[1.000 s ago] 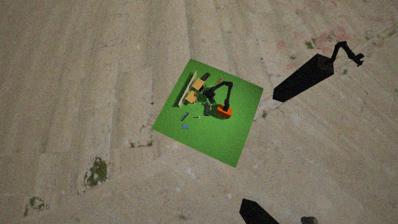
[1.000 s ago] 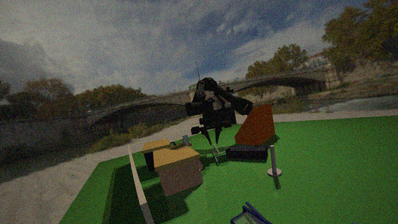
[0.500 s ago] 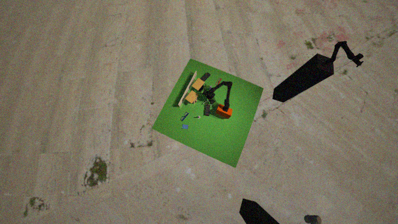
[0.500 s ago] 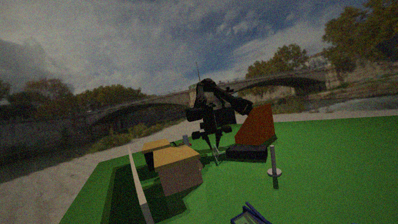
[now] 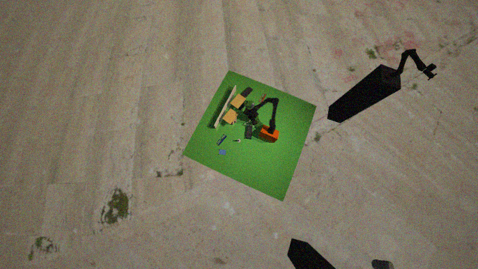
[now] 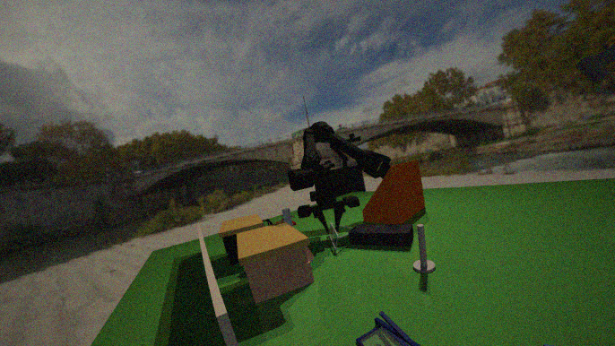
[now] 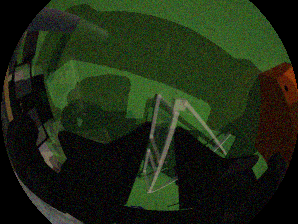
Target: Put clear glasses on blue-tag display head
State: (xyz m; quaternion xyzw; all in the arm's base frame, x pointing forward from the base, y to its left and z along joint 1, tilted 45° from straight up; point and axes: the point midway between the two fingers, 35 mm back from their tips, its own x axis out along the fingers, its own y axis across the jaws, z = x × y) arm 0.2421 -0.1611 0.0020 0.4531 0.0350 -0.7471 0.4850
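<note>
Right now my gripper tip is 70 mm short of the grey peg, 290 mm to the right of it and 10 mm below it. Round my gripper tip: small blue square: 210 mm ahead, 480 mm to the left, 10 mm below; then pale strip: 350 mm ahead, 70 mm to the right, 40 mm above; then display head: 220 mm ahead, 70 mm to the left, 40 mm above.
</note>
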